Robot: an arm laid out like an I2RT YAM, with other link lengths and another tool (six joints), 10 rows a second.
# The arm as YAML. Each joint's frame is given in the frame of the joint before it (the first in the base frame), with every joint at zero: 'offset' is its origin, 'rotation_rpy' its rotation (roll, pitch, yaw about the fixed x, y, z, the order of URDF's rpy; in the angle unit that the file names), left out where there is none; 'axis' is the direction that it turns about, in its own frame. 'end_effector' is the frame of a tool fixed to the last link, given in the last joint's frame.
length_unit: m
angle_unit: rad
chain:
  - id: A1
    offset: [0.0, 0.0, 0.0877]
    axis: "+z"
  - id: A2
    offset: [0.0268, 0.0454, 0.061]
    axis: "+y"
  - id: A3
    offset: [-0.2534, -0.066, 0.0]
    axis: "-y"
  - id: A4
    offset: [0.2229, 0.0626, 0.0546]
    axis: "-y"
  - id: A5
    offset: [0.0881, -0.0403, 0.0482]
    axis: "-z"
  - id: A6
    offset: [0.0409, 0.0, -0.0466]
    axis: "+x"
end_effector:
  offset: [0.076, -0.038, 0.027]
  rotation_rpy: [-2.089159, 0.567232, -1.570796]
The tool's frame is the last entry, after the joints.
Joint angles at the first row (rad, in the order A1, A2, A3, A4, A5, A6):
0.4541 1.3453 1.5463 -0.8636 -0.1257 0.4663
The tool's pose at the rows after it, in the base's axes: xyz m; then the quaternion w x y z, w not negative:
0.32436 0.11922 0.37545 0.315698 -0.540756 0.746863 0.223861
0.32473 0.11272 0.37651 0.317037 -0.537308 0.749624 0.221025
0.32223 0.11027 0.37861 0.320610 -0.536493 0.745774 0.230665
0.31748 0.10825 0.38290 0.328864 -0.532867 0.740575 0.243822
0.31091 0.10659 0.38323 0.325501 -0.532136 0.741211 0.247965
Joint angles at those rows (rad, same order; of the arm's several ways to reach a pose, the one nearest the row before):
0.4464 1.3315 1.5463 -0.8682 -0.0998 0.4679
0.4266 1.3253 1.5462 -0.8743 -0.1058 0.4602
0.4127 1.3132 1.5462 -0.8805 -0.1348 0.4632
0.4019 1.2933 1.5463 -0.8851 -0.1655 0.4786
0.4034 1.2764 1.5448 -0.9080 -0.1703 0.4832

